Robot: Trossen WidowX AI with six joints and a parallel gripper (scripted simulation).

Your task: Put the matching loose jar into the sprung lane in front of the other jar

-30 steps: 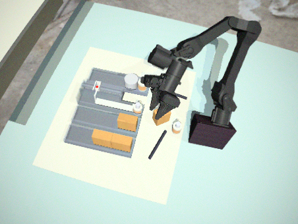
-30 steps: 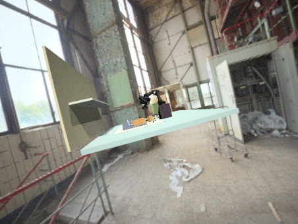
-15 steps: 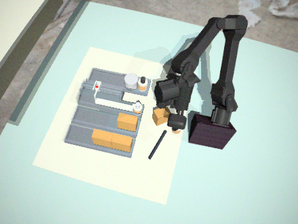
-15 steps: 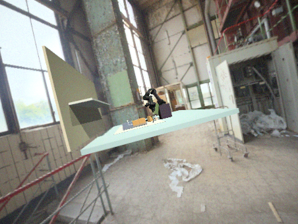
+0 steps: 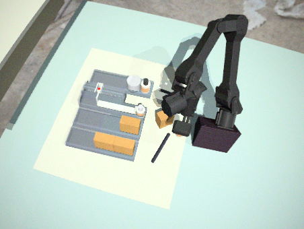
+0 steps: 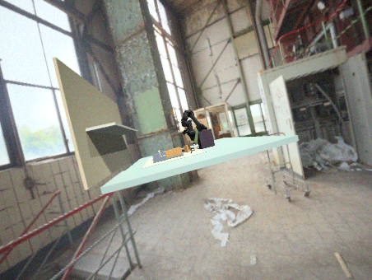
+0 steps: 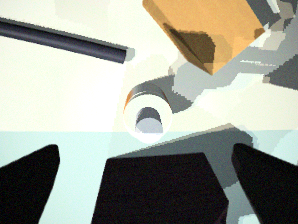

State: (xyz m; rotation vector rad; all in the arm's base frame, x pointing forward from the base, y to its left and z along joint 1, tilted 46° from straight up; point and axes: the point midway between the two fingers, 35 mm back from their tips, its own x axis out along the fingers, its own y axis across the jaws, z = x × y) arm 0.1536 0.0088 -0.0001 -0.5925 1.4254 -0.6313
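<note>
Now: gripper tip 28 cm short of the pale plate, 7 cm to the left of it and 5 cm above it. From my gripper tip the other things lie so: lane: 32 cm ahead, 8 cm below, 7 cm to the right.
</note>
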